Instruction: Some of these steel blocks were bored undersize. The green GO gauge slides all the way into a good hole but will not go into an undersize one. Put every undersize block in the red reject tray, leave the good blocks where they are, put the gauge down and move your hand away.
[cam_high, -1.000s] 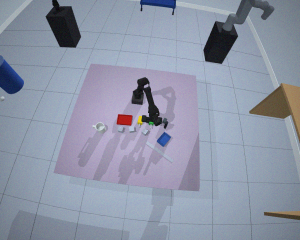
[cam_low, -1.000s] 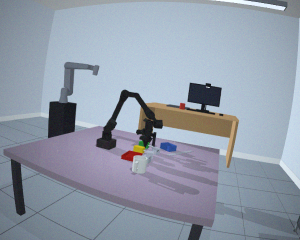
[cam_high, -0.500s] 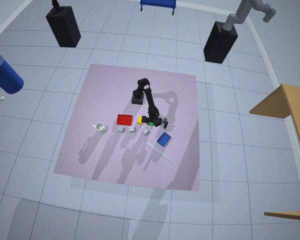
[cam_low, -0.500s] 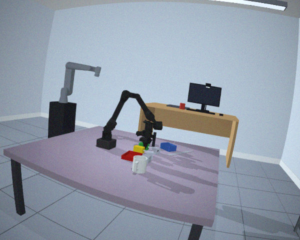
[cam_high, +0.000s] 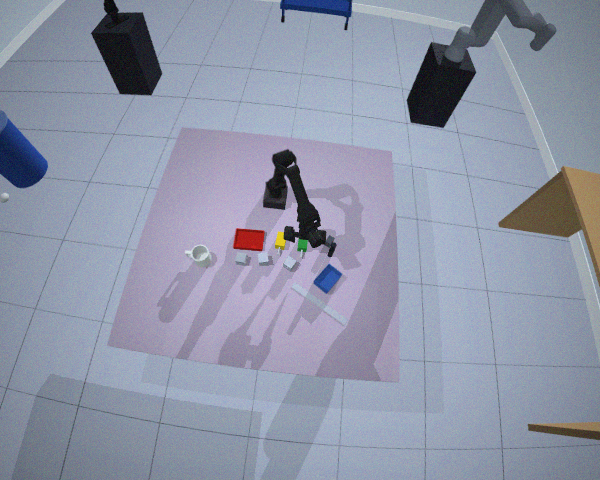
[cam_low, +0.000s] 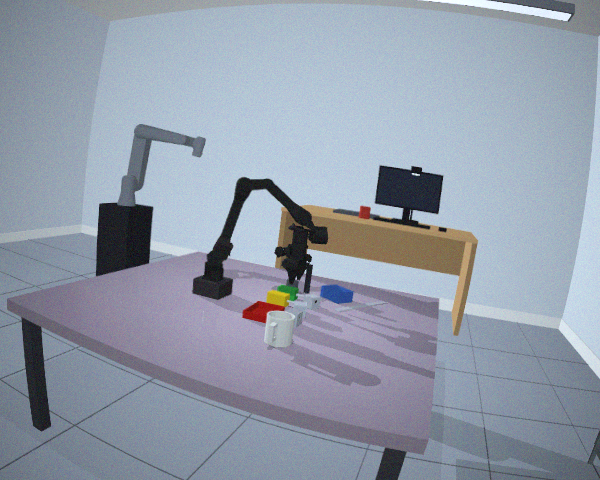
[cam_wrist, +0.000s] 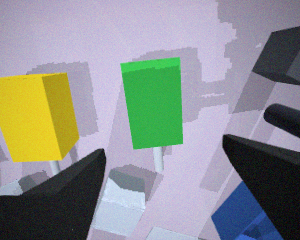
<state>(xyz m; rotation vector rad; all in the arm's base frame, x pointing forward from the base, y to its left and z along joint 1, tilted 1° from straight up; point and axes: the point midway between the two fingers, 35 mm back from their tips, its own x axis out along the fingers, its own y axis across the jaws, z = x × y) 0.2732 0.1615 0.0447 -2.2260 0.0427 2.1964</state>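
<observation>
Now: gripper tip 10 mm short of the green GO gauge and 50 mm above it. Also, from my gripper tip: yellow gauge: 110 mm to the right, 50 mm below; then dark pin: 20 mm ahead, 140 mm to the left, 10 mm below; then dark block: 50 mm behind, 130 mm to the left, 50 mm below.
</observation>
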